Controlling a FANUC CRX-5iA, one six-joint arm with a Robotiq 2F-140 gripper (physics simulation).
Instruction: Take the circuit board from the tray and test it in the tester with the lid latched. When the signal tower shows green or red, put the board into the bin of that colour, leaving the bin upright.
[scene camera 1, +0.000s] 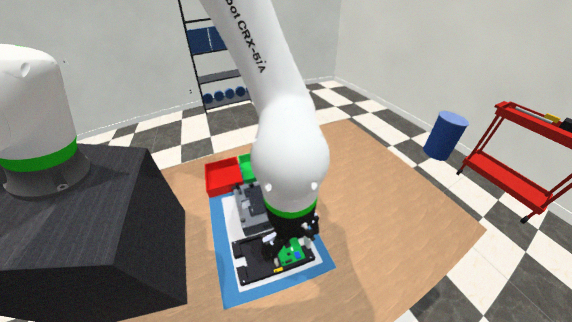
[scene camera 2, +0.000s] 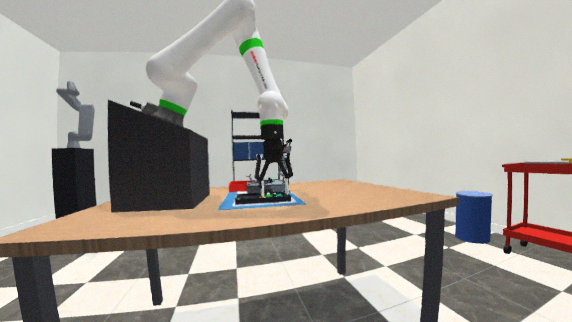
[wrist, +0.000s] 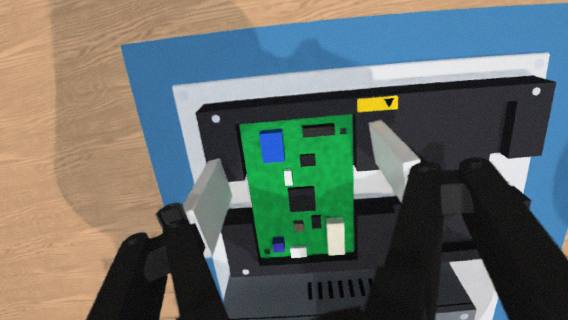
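Where they show: gripper, fingertip midpoint: (scene camera 1: 291, 253) (scene camera 2: 275, 195) (wrist: 297, 160); arm's base at its link origin: (scene camera 1: 52, 174).
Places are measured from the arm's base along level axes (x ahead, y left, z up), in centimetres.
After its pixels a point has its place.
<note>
The green circuit board (scene camera 1: 291, 254) {x 48.6, y -15.2, z -34.4 cm} (wrist: 325, 172) {x 46.7, y -13.8, z -34.4 cm} lies in the pocket of the black tray (scene camera 1: 254, 266) {x 37.4, y -15.2, z -34.6 cm} (scene camera 2: 244, 199) {x 36.2, y -19.2, z -33.8 cm} (wrist: 440, 120) {x 39.2, y -17.0, z -34.6 cm}, at the end away from the robot's base. My gripper (scene camera 1: 289, 244) {x 48.5, y -15.3, z -33.5 cm} (scene camera 2: 275, 193) {x 48.5, y -15.3, z -33.5 cm} (wrist: 297, 160) {x 48.5, y -15.3, z -33.5 cm} is open and empty, pointing down low over the tray, with one pale fingertip on each side of the board, apart from its edges. The grey tester (scene camera 1: 248, 223) {x 39.0, y -3.3, z -30.4 cm} (scene camera 2: 254, 188) {x 40.2, y -4.4, z -31.8 cm} (wrist: 260, 296) {x 52.1, y -4.1, z -33.1 cm} stands behind the tray, partly hidden by the arm; its lid and latch state cannot be told. The red bin (scene camera 1: 223, 176) {x 32.7, y 26.0, z -35.8 cm} (scene camera 2: 238, 187) {x 31.3, y 16.3, z -33.7 cm} and green bin (scene camera 1: 246, 168) {x 43.2, y 27.6, z -35.8 cm} stand behind it. The signal tower cannot be made out.
The tray and tester stand on a white plate on a blue mat (scene camera 1: 231, 297) {x 29.2, y -21.3, z -36.2 cm} (scene camera 2: 227, 204) {x 29.2, y -15.7, z -36.2 cm} (wrist: 145, 75) {x 58.3, y -21.0, z -36.2 cm}. The black robot pedestal (scene camera 1: 150, 240) {x 16.7, y -10.4, z -16.3 cm} (scene camera 2: 150, 165) {x 2.0, y -20.3, z -19.5 cm} is beside them on the wooden table (scene camera 1: 390, 200) {x 91.6, y -9.3, z -36.4 cm} (scene camera 2: 350, 200) {x 78.1, y -23.0, z -36.4 cm}. A blue barrel (scene camera 1: 445, 136) (scene camera 2: 473, 217) and red cart (scene camera 1: 540, 120) stand off the table.
</note>
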